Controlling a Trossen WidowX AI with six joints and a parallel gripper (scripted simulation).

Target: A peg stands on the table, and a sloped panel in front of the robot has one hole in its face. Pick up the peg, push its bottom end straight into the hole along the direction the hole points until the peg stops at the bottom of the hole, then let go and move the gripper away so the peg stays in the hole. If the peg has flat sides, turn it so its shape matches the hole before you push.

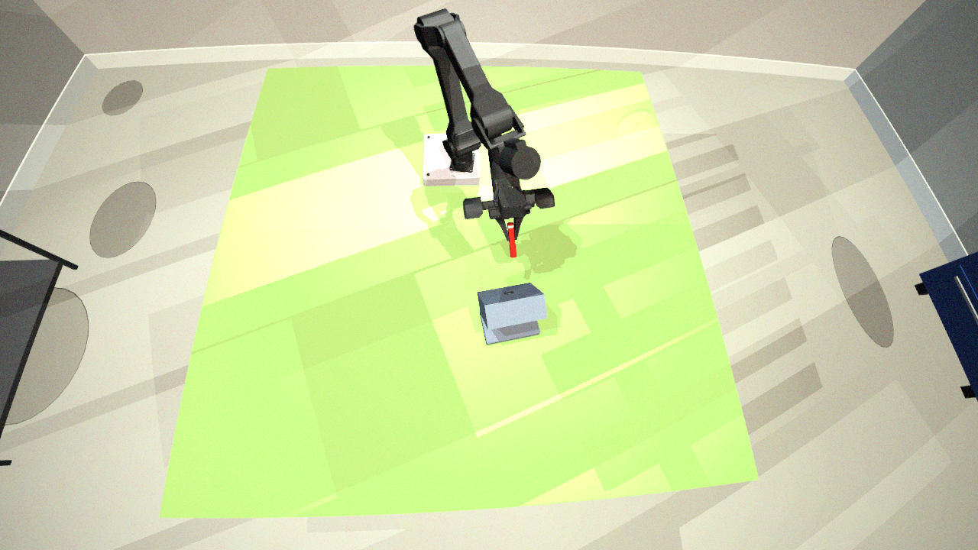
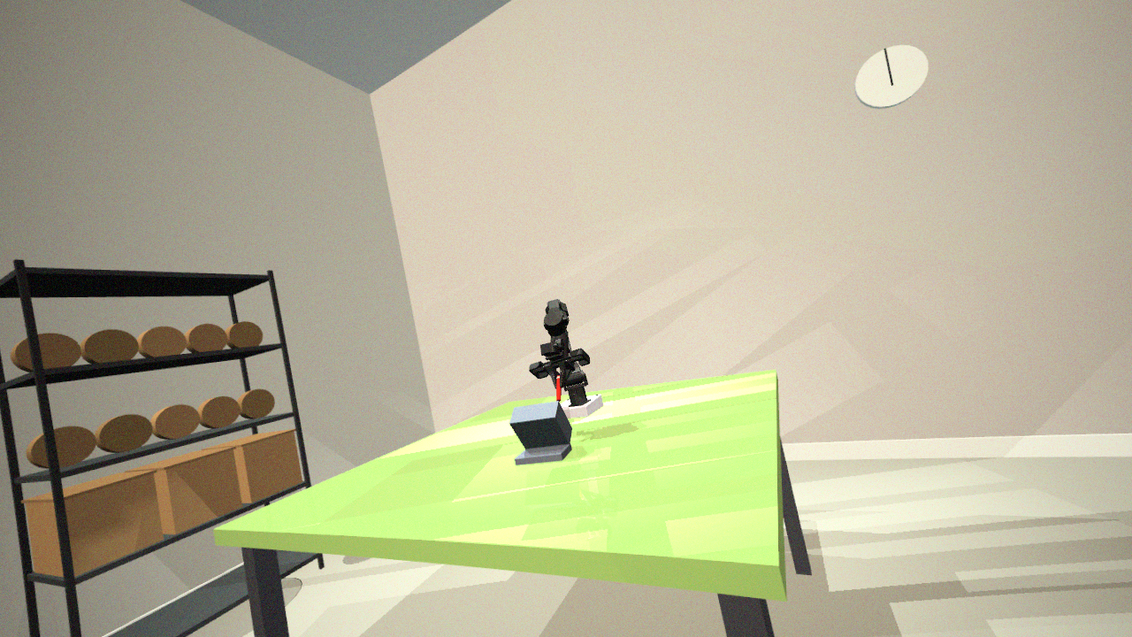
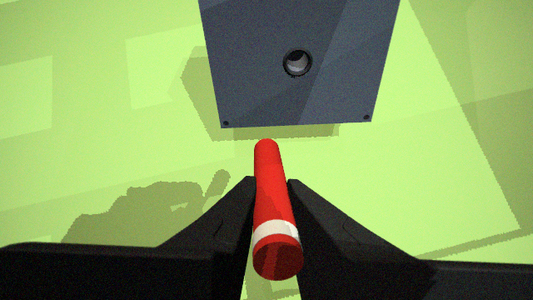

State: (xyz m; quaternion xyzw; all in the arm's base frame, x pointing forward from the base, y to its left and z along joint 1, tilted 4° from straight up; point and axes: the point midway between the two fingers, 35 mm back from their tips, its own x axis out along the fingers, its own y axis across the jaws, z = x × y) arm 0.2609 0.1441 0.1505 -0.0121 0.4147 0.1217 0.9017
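Right now the grey sloped panel block is 120 mm ahead of my gripper tip, 20 mm to the left of it and 70 mm below it. From my gripper tip the other things lie so: red peg (10 mm behind, 10 mm above).
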